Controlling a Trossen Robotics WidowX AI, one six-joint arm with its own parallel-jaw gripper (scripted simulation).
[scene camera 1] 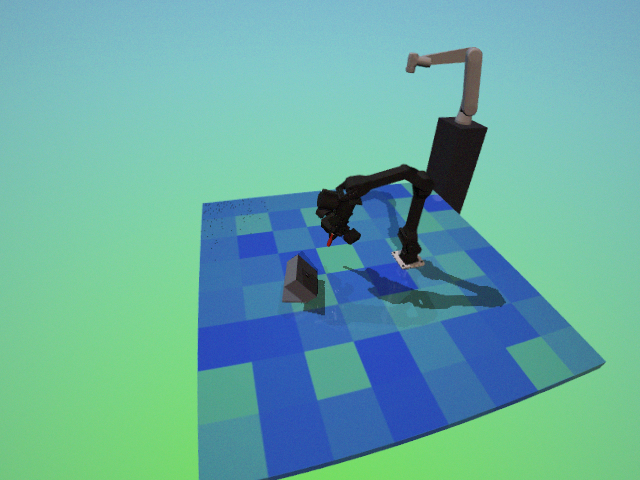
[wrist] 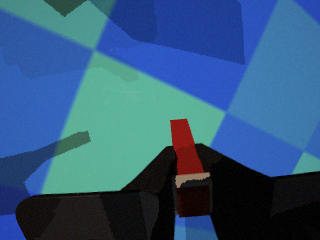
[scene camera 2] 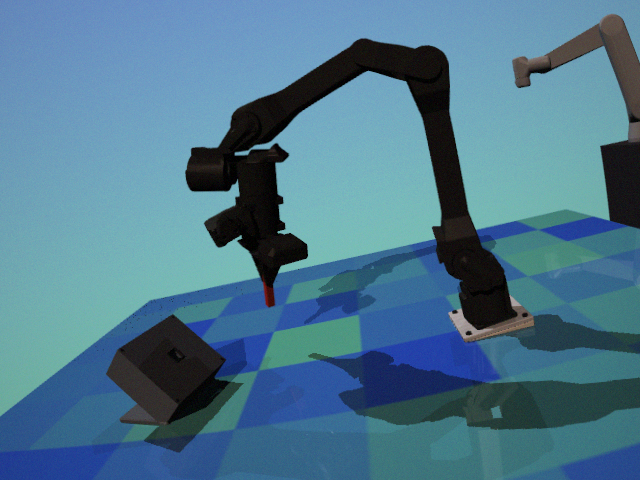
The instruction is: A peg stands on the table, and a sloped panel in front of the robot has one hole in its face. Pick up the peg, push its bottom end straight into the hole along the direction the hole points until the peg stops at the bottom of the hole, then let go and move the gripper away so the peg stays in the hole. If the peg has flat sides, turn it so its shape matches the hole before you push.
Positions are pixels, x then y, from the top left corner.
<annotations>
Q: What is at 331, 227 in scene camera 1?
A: The gripper.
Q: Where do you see a dark sloped panel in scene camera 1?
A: At 305, 289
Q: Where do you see a dark sloped panel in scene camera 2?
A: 143, 370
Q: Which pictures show the gripper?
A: Scene camera 1, the wrist view and scene camera 2: all of them.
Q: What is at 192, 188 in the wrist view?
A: A square-sided peg.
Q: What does the gripper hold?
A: A square-sided peg.
</annotations>
